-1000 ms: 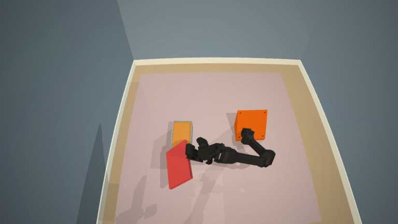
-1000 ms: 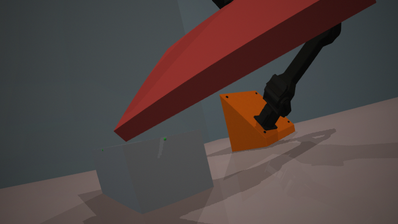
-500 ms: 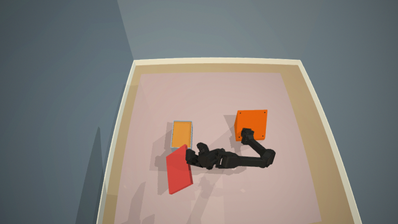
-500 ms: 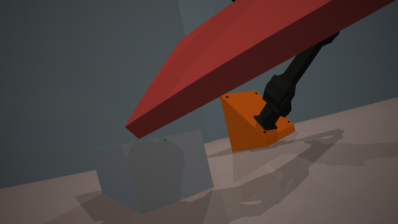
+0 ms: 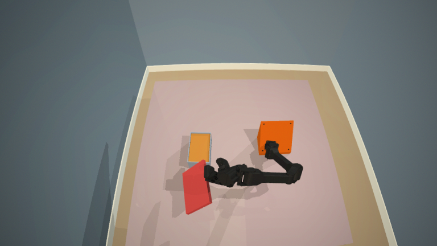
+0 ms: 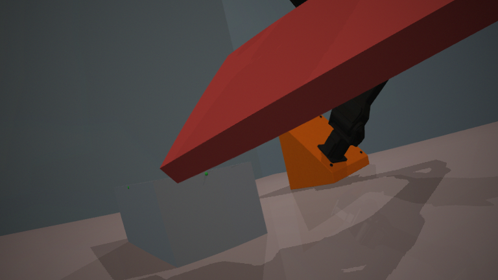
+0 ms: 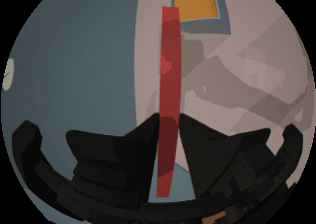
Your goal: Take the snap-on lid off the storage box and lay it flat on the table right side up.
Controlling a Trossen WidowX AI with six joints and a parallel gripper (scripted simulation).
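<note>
The red lid lies 60 mm ahead of my gripper tip, 50 mm below it and 20 mm to the left of it. From my gripper tip the other things lie so: grey storage box: 250 mm to the right, 180 mm below, 80 mm ahead.
</note>
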